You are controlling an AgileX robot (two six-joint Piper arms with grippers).
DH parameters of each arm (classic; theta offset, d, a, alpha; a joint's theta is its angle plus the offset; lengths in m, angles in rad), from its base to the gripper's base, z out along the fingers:
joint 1: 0 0.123 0 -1.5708
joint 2: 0.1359 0 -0.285 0
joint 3: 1.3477 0 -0.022 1.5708
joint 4: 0 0.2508 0 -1.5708
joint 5: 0 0 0.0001 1.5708
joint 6: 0 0.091 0 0
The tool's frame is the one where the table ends.
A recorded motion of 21 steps. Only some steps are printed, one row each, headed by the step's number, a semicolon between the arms.
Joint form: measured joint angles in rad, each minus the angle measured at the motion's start. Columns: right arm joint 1, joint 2, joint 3, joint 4, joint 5, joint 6; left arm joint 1, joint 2, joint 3, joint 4, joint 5, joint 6.
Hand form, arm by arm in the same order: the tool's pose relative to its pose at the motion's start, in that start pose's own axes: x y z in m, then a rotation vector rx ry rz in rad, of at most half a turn. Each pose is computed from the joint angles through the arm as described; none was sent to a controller.
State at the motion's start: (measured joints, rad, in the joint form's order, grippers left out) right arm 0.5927 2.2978 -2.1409 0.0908 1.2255 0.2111; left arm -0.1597 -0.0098 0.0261 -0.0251 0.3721 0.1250
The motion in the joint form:
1: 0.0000 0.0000 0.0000 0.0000 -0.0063 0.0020; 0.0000 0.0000 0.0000 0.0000 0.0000 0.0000
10: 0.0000 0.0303 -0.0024 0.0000 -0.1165 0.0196; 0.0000 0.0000 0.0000 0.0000 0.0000 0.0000
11: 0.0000 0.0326 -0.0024 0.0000 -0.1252 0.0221; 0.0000 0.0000 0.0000 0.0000 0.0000 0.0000
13: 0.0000 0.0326 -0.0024 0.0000 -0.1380 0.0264; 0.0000 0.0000 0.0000 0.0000 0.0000 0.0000
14: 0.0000 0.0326 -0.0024 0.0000 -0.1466 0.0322; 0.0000 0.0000 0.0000 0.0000 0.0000 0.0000
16: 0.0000 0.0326 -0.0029 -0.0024 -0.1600 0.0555; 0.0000 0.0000 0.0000 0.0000 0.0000 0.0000
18: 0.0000 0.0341 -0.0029 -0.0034 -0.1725 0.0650; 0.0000 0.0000 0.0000 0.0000 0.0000 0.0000
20: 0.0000 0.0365 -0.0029 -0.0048 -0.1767 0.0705; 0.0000 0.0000 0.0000 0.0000 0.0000 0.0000
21: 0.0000 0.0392 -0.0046 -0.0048 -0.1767 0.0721; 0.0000 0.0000 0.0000 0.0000 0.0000 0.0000
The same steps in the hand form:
1: -0.0006 0.0001 0.0000 -0.0013 -0.0062 0.0020; 0.0000 0.0000 0.0000 0.0000 0.0000 0.0000
10: -0.0098 0.0008 0.0143 -0.0185 -0.0868 0.0219; 0.0000 0.0000 0.0000 0.0000 0.0000 0.0000
11: -0.0104 0.0008 0.0154 -0.0199 -0.0930 0.0246; 0.0000 0.0000 0.0000 0.0000 0.0000 0.0000
13: -0.0116 0.0010 0.0152 -0.0229 -0.1055 0.0289; 0.0000 0.0000 0.0000 0.0000 0.0000 0.0000
14: -0.0123 0.0012 0.0152 -0.0252 -0.1138 0.0347; 0.0000 0.0000 0.0000 0.0000 0.0000 0.0000
16: -0.0136 0.0013 0.0149 -0.0277 -0.1275 0.0569; 0.0000 0.0000 0.0000 0.0000 0.0000 0.0000
18: -0.0147 0.0014 0.0155 -0.0300 -0.1383 0.0660; 0.0000 0.0000 0.0000 0.0000 0.0000 0.0000
20: -0.0150 0.0012 0.0167 -0.0295 -0.1403 0.0711; 0.0000 0.0000 0.0000 0.0000 0.0000 0.0000
21: -0.0151 0.0012 0.0176 -0.0293 -0.1393 0.0727; 0.0000 0.0000 0.0000 0.0000 0.0000 0.0000

